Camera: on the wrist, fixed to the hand. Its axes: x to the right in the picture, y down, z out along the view.
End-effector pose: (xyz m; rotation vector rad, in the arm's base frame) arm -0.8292 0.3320 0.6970 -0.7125 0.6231 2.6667
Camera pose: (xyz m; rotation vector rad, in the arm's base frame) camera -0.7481 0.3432 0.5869 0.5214 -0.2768 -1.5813
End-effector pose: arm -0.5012 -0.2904 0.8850 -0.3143 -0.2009 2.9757
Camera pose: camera -0.4604 -0.2018 0.7885 0.7509 0.4302 -1.4424
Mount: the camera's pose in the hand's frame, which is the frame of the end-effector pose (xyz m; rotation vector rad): -0.0067 -0.0779 -0.1128 -0.5476 0.4675 1.6189
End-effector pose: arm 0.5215 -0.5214 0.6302 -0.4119 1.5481 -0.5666
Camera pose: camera 0.4034 -0.5689 0.6814 0.6597 1.9037 1.0956
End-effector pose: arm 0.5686 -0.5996 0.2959 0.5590 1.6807 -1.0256
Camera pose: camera 0.4509 -0.5446 0.3403 1.4390 1.1561 0.7430
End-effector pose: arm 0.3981 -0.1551 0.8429 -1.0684 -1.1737 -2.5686
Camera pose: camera 0.3113 -0.1816 0.7399 -0.7752 0.5035 -1.5066
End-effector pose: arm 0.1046 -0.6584 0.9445 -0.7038 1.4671 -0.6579
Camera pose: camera -0.0060 -0.7060 1.0103 0.4189 2.0831 0.9111
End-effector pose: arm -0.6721 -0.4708 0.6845 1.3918 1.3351 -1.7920
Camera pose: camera -0.6866 -0.3394 0.7216 1.6949 0.3582 -0.0376
